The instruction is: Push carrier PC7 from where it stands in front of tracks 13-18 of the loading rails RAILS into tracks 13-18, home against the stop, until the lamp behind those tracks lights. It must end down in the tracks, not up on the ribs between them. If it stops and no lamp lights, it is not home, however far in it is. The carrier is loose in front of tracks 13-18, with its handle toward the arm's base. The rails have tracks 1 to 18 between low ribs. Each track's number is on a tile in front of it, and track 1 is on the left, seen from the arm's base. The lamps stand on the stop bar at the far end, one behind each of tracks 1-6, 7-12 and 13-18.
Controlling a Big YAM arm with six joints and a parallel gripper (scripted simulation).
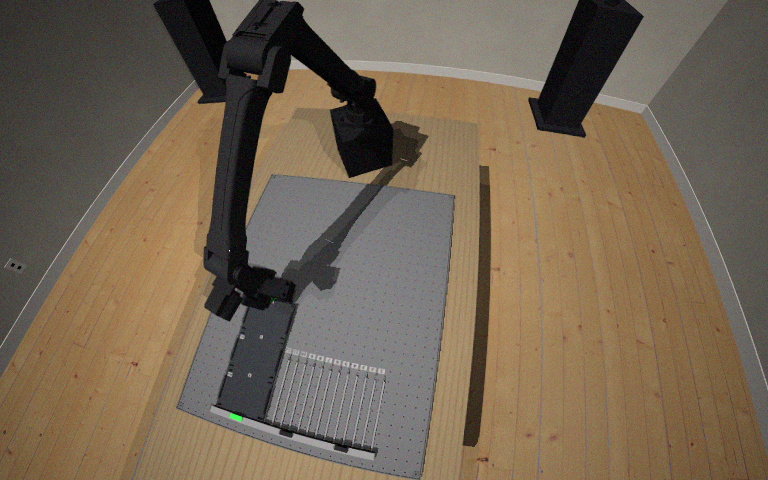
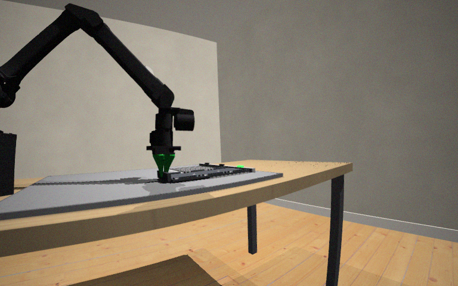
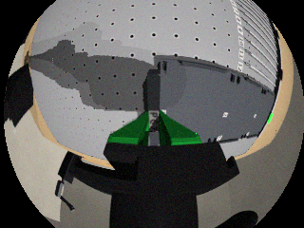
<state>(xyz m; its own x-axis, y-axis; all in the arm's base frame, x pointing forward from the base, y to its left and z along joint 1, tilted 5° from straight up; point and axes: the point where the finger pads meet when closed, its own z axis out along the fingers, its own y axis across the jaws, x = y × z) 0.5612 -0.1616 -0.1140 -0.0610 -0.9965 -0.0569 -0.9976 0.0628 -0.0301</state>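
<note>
The carrier PC7 is 160 mm ahead of my hand, 10 mm to the right of it and 10 mm below it.
</note>
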